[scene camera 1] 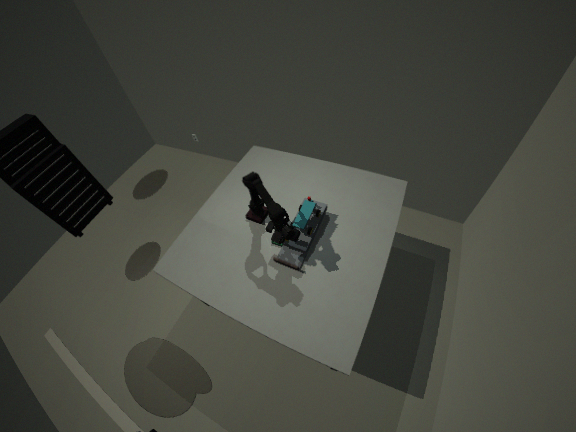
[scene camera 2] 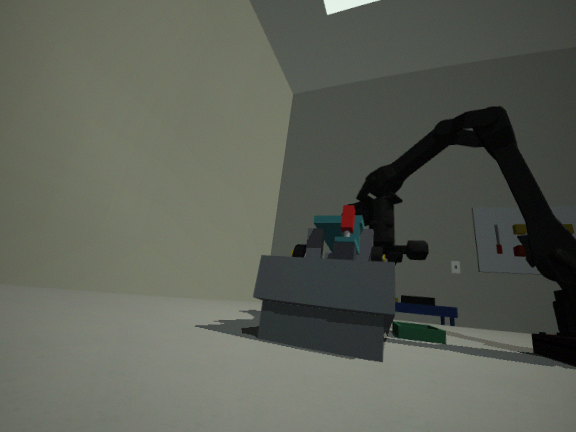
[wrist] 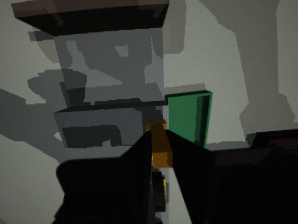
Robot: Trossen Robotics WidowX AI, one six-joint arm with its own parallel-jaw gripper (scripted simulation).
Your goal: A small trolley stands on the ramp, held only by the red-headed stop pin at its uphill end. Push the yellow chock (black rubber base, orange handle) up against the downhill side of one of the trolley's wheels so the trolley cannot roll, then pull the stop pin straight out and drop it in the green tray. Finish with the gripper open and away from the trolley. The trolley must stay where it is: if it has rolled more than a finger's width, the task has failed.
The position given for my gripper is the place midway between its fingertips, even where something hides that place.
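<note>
With my gripper (wrist: 157,134) I am holding a yellow chock. I can also see a grey ramp block (scene camera 1: 303,244) in the scene.
</note>
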